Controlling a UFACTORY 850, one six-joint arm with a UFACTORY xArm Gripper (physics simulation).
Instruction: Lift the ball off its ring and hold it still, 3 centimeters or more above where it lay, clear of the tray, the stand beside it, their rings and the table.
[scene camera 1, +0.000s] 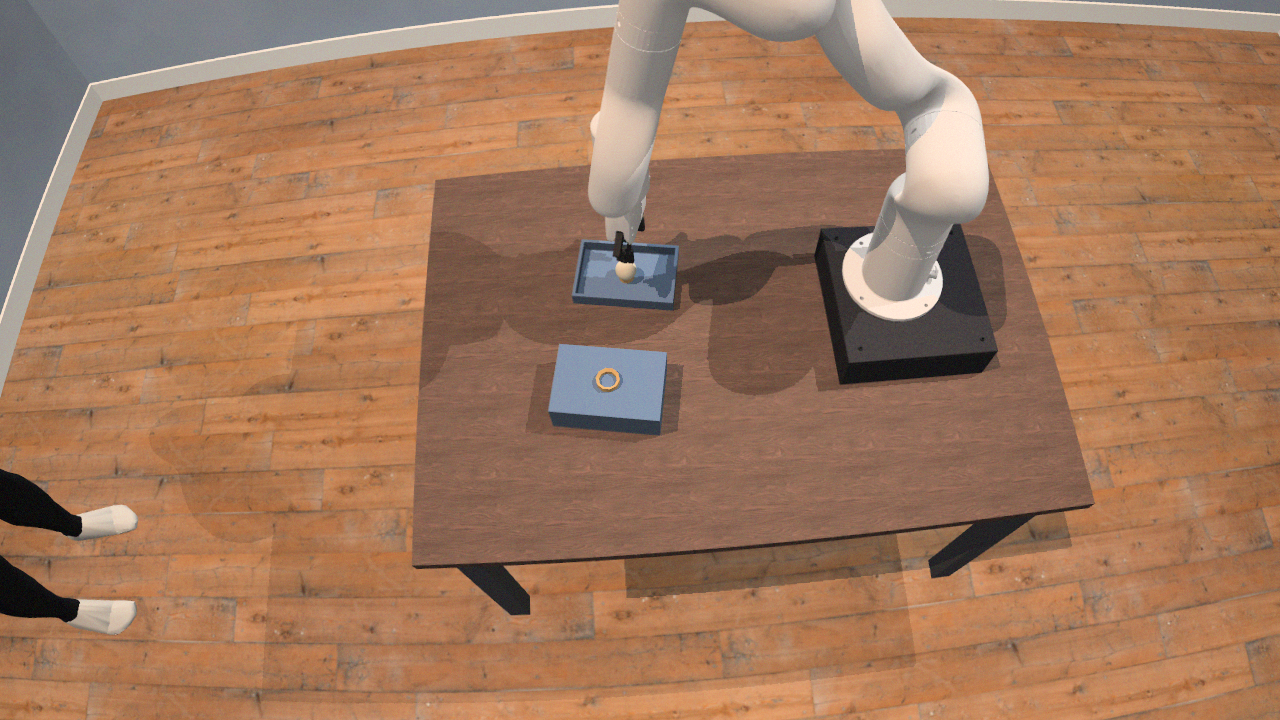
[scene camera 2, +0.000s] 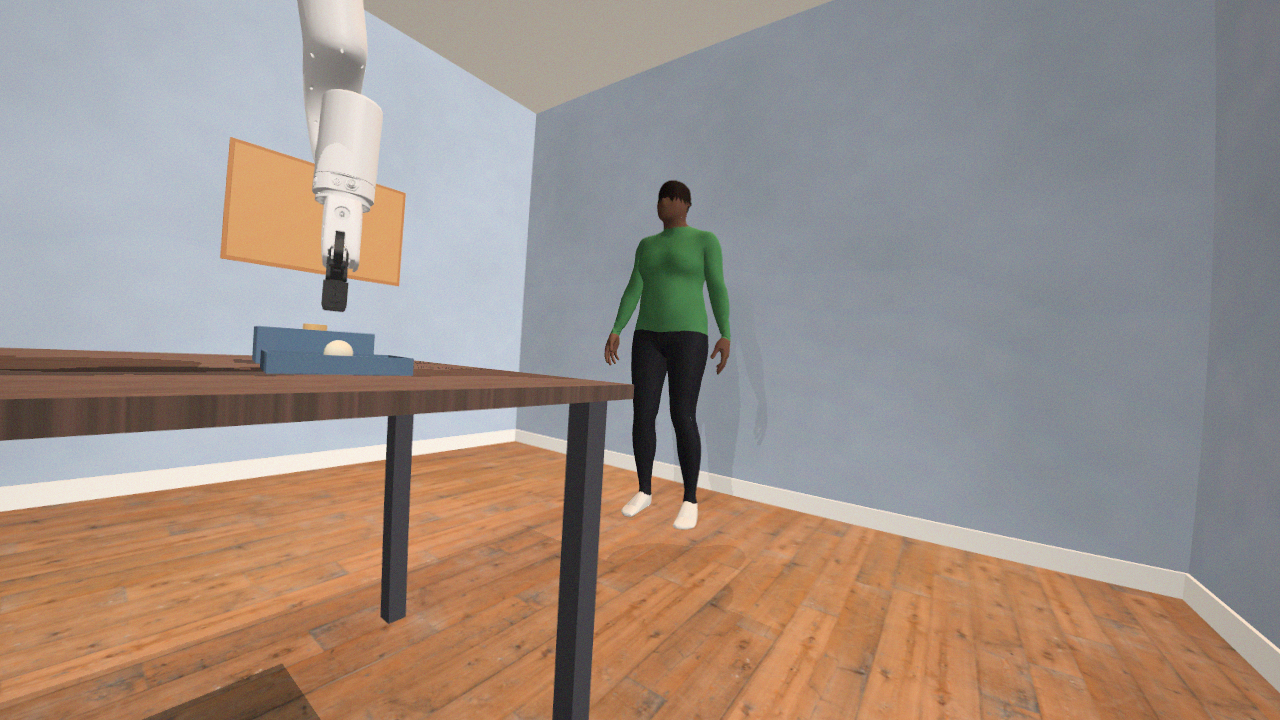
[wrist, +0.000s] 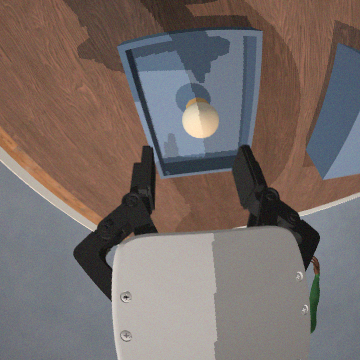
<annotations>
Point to the gripper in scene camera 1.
631, 244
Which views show the gripper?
Scene camera 1, scene camera 2 and the wrist view: all of them.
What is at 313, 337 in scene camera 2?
A blue stand.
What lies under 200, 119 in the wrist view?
A cream ball.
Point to the gripper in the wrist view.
195, 156
</annotations>
